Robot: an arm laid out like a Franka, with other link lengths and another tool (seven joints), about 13 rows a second.
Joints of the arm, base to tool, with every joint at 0 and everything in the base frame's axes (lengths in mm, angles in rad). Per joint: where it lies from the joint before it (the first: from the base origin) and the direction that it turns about. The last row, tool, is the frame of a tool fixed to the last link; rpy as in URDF.
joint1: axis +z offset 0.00 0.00 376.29
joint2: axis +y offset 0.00 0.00 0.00
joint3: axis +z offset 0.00 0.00 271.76
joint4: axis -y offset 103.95 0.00 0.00
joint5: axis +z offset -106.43 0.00 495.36
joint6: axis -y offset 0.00 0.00 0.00
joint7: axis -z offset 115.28 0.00 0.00
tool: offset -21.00 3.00 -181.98 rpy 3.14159 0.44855 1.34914
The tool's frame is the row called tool.
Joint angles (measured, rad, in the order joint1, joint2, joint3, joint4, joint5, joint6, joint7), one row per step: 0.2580, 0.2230, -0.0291, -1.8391, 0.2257, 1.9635, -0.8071; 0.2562, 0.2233, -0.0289, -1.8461, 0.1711, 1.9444, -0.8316; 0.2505, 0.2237, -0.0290, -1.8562, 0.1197, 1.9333, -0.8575; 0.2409, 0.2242, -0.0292, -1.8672, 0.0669, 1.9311, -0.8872; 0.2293, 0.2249, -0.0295, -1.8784, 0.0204, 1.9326, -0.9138; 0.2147, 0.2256, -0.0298, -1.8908, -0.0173, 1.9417, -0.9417; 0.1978, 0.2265, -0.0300, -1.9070, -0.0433, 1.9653, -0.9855; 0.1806, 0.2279, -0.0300, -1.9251, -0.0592, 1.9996, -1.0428; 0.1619, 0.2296, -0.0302, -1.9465, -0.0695, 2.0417, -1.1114; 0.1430, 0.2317, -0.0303, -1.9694, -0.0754, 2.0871, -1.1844; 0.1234, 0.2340, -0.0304, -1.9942, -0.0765, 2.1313, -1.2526; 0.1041, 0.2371, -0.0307, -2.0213, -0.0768, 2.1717, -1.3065
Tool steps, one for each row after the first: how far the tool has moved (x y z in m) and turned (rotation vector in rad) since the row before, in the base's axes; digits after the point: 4 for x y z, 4 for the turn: -0.0040, -0.0094, -0.0063, -0.0475, 0.0114, 0.0515; -0.0027, -0.0122, -0.0070, -0.0439, 0.0087, 0.0458; -0.0006, -0.0152, -0.0066, -0.0429, 0.0023, 0.0456; -0.0001, -0.0156, -0.0062, -0.0372, 0.0021, 0.0376; 0.0008, -0.0162, -0.0062, -0.0280, -0.0011, 0.0319; 0.0020, -0.0160, -0.0075, -0.0133, -0.0073, 0.0404; 0.0028, -0.0144, -0.0082, -0.0014, -0.0120, 0.0495; 0.0027, -0.0148, -0.0096, 0.0047, -0.0139, 0.0570; 0.0021, -0.0143, -0.0104, 0.0078, -0.0142, 0.0595; 0.0004, -0.0142, -0.0115, 0.0093, -0.0111, 0.0514; -0.0024, -0.0141, -0.0134, 0.0069, -0.0057, 0.0367
